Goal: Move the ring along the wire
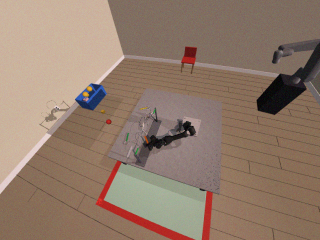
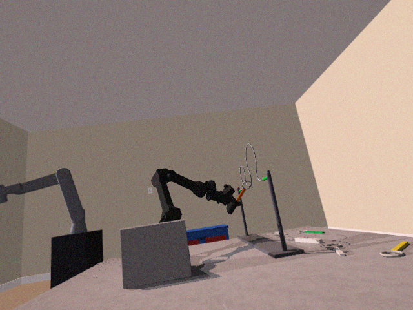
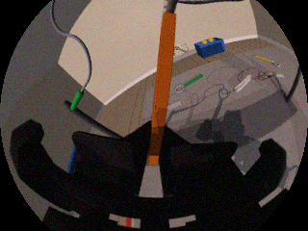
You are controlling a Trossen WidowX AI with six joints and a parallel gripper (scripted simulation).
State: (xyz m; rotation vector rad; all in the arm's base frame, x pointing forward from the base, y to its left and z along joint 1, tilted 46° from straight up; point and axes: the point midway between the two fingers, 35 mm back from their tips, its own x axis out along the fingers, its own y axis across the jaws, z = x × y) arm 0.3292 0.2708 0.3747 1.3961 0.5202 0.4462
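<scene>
Now: gripper tip 7 cm below the orange-handled ring, 5 cm to the left of it and 2 cm short of it.
</scene>
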